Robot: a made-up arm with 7 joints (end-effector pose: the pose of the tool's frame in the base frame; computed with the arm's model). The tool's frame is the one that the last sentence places. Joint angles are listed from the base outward.
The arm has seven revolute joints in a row. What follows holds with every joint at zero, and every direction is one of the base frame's. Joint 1 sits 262 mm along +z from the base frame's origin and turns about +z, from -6.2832 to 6.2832 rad. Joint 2 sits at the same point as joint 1 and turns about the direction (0, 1, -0.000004), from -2.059 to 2.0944 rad. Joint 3 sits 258 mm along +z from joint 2 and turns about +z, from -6.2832 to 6.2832 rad. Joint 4 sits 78 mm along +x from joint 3 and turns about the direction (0, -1, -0.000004), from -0.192 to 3.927 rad. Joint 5 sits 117 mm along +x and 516 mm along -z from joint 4 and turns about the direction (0, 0.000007, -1), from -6.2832 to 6.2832 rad. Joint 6 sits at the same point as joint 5 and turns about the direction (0, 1, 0.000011), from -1.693 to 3.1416 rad. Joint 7 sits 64 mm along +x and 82 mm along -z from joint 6 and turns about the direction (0, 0.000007, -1), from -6.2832 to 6.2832 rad. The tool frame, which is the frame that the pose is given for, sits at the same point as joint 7; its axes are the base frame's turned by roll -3.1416, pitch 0 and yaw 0 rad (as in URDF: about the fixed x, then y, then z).
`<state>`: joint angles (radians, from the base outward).
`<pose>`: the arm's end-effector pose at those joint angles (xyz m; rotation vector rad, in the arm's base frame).
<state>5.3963 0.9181 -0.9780 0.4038 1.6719 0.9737 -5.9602</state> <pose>-0.2912 -0.1795 -0.1079 0.8755 2.7741 0.1568</pose>
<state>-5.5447 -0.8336 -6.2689 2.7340 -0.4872 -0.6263 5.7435</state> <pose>-0.4401 -0.3353 0.9041 -1.1727 -0.7776 2.4701</pose>
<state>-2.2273 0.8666 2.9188 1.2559 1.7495 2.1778 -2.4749</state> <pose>0.1705 0.1615 0.8829 1.1031 -1.3910 -1.3208</pose>
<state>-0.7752 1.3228 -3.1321 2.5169 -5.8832 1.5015 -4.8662</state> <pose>0.4352 -0.4737 0.8198 -0.5480 -0.7153 0.7840</pose>
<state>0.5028 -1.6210 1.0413 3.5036 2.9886 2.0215 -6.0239</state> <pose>-0.4634 -0.5571 0.0550 -0.6865 1.9361 -0.5607</pose>
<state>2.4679 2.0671 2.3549 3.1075 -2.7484 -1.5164 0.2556</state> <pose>-0.5250 0.3985 -0.0240 0.1129 -0.6346 -0.2976</pose>
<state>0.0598 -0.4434 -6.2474 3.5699 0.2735 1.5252 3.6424</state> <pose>-0.5138 -0.0166 0.8725 -0.1390 0.7060 0.6640</pose>
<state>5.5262 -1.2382 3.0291 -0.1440 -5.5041 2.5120 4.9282</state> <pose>0.1004 -0.1826 0.1290 1.2320 -0.5952 -2.3571</pose>
